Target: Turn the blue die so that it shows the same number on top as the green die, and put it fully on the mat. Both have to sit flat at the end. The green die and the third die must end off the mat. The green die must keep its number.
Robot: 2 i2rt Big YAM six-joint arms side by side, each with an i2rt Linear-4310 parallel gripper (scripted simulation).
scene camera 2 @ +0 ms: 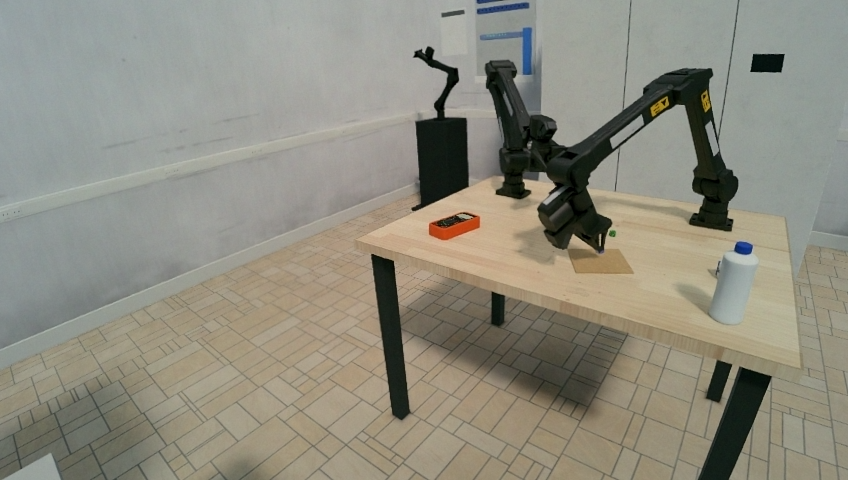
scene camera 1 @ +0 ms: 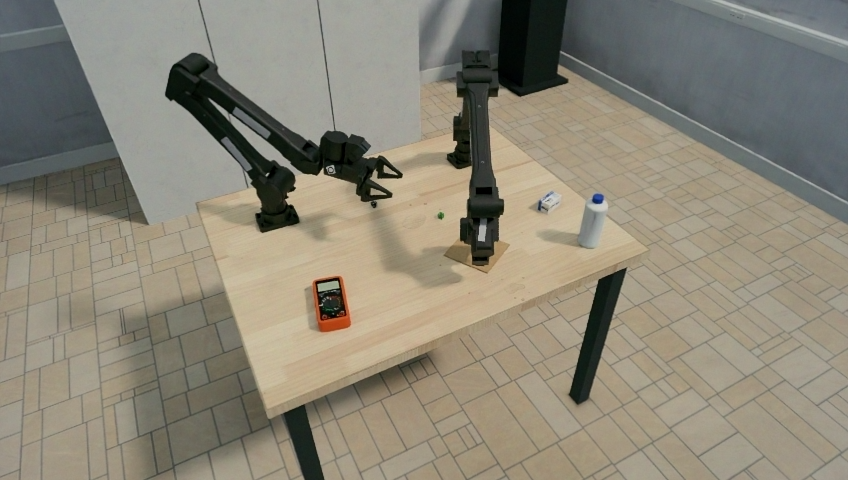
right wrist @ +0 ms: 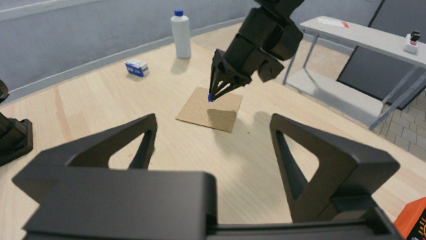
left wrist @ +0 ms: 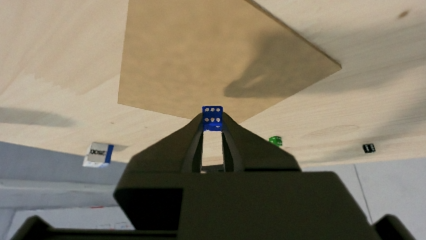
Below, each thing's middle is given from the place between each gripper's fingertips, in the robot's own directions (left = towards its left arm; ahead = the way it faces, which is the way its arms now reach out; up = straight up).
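The brown mat [scene camera 2: 585, 260] lies 4 cm below my left hand [scene camera 2: 599, 249].
My right hand [scene camera 1: 397, 185], counted from the brown mat, is 19 cm above it, and it is also 17 cm to the right of the mat and 16 cm short of it.
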